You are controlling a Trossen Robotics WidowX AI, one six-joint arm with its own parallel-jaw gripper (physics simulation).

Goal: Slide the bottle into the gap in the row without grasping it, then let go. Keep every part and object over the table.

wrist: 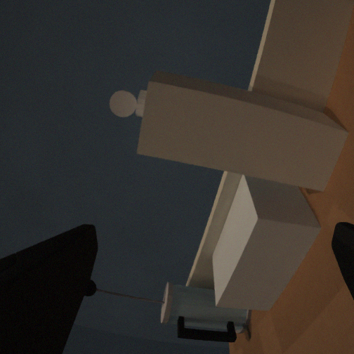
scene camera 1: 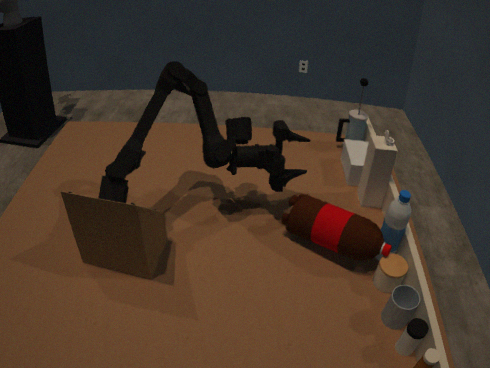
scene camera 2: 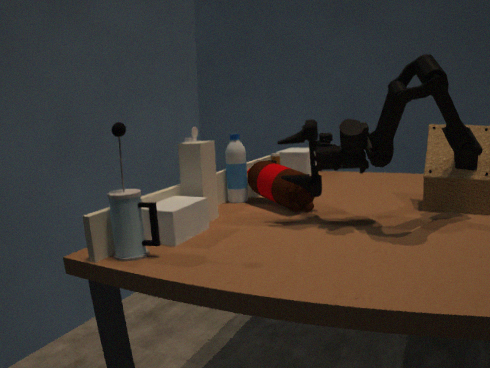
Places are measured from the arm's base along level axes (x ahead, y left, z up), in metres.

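Where they show: gripper, fingertip midpoint: [scene camera 1: 308,156] [scene camera 2: 279,160]; arm's base at its link origin: [scene camera 1: 111,202] [scene camera 2: 466,160].
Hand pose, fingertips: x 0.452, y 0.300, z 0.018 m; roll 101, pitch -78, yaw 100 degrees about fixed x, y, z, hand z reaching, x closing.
Things, the pixels of their top centre, and the offset from my fingertips.
- large brown bottle at its top centre: [scene camera 1: 344,212] [scene camera 2: 275,162] dx +0.110, dy -0.177, dz -0.032 m
- blue-capped water bottle at its top centre: [scene camera 1: 405,193] [scene camera 2: 234,134] dx +0.254, dy -0.175, dz +0.054 m
- orange-lidded jar at its top centre: [scene camera 1: 394,264] dx +0.262, dy -0.274, dz -0.094 m
- tall white carton at its top centre: [scene camera 2: 195,126] [scene camera 1: 386,130] dx +0.217, dy +0.060, dz +0.093 m
- low white box at its top centre: [scene camera 2: 173,203] [scene camera 1: 361,152] dx +0.180, dy +0.202, dz -0.082 m
- blue mug at its top centre: [scene camera 2: 124,121] [scene camera 1: 360,78] dx +0.151, dy +0.361, dz +0.122 m
- grey cup at its top centre: [scene camera 1: 406,297] dx +0.282, dy -0.390, dz -0.077 m
- black-lidded jar at its top centre: [scene camera 1: 418,327] dx +0.307, dy -0.478, dz -0.072 m
The large brown bottle [scene camera 1: 332,227] [scene camera 2: 280,184] with a red label lies on its side. Its red cap [scene camera 1: 386,250] points at the row, close to the blue-capped water bottle [scene camera 1: 396,225] [scene camera 2: 236,172] and the orange-lidded jar [scene camera 1: 391,272]. Whether they touch is unclear. In the row, a space shows between the tall white carton [scene camera 1: 377,172] [scene camera 2: 197,167] [wrist: 240,132] and the water bottle. My gripper [scene camera 1: 307,156] [scene camera 2: 281,160] [wrist: 220,238] is open and empty, fingers stacked one above the other, above and beside the brown bottle's base end. The brown bottle does not show in the wrist view.
A low white box [scene camera 1: 354,162] [scene camera 2: 181,220] [wrist: 267,260] and a blue mug [scene camera 1: 356,125] [scene camera 2: 127,225] [wrist: 202,306] with a black handle stand beyond the carton. A grey cup [scene camera 1: 400,307] and a black-lidded jar [scene camera 1: 412,337] continue the row. A brown block [scene camera 1: 117,235] [scene camera 2: 455,195] stands by the arm's base.
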